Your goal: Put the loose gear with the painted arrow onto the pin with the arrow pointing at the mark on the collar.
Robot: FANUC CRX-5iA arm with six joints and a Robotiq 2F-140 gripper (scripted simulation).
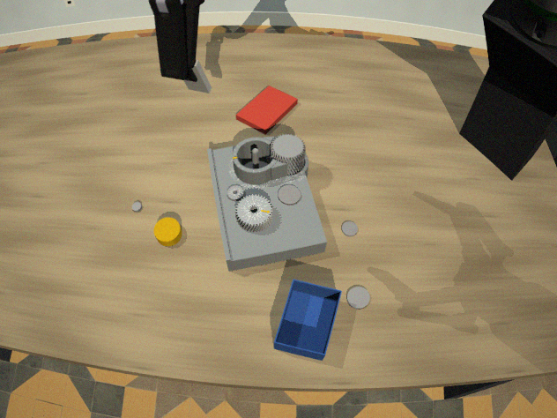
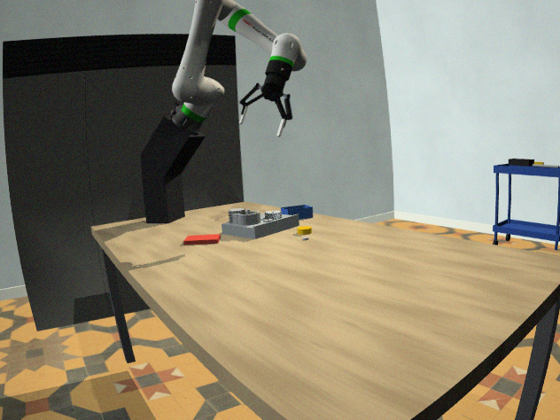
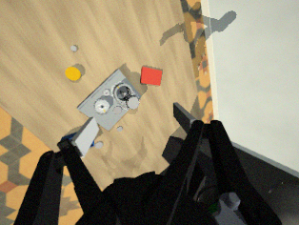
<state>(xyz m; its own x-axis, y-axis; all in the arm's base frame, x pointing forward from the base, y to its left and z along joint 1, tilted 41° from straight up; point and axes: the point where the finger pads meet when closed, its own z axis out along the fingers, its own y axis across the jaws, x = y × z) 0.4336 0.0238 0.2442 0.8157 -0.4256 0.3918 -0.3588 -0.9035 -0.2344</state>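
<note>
Right now the gear is 4 cm behind my hand, 5 cm to the left of it and 33 cm below it. Round my hand: red block 2 cm behind, 25 cm to the right, 37 cm below; then yellow puck 12 cm ahead, 8 cm to the left, 37 cm below; then small grey disc 20 cm ahead, 3 cm to the left, 37 cm below.
</note>
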